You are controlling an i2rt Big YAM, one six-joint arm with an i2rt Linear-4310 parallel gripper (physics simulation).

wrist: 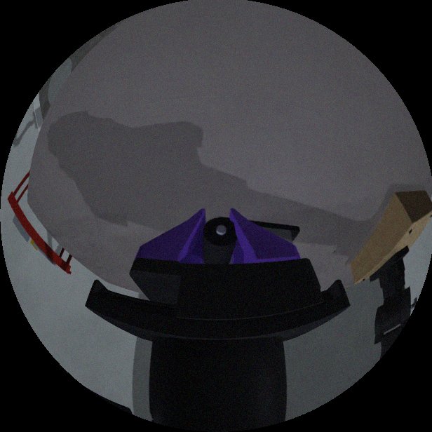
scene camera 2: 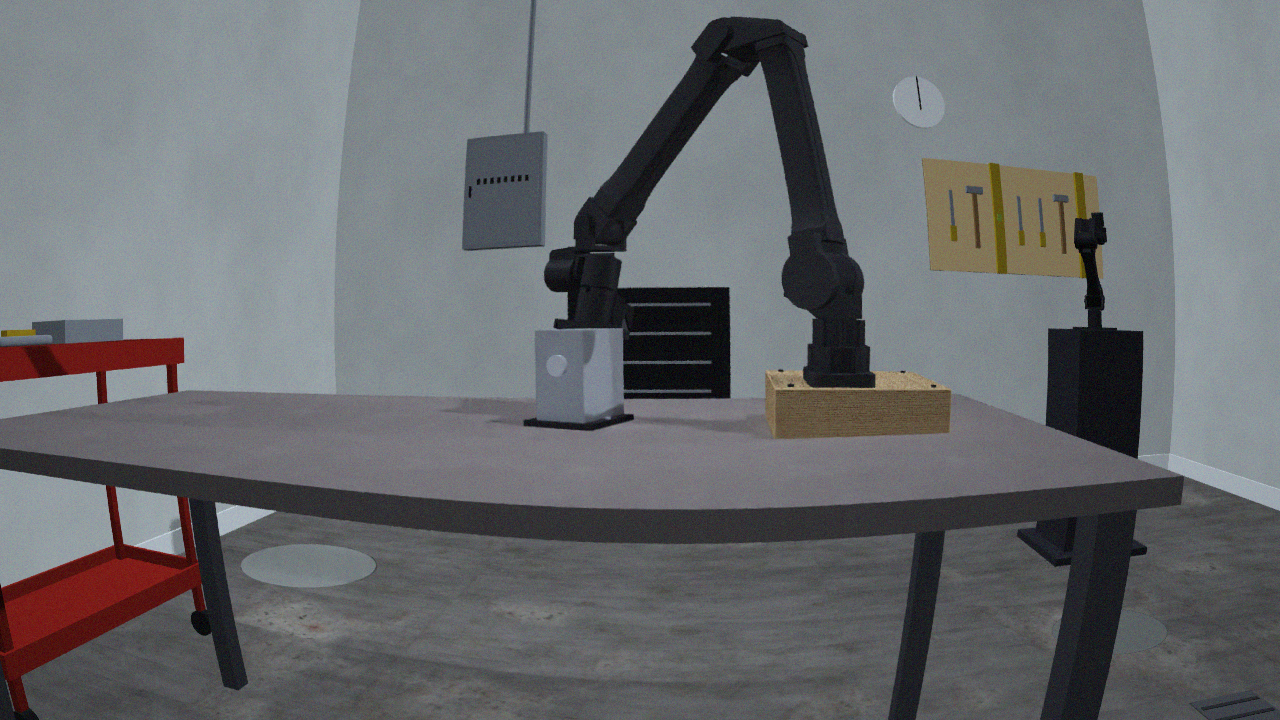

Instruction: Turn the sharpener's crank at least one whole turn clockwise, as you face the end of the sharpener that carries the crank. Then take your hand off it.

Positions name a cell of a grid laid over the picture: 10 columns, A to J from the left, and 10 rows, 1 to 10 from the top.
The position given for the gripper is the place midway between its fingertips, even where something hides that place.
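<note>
Black crank knob (wrist: F6) visible. Gripper (wrist: F5) too.
</note>
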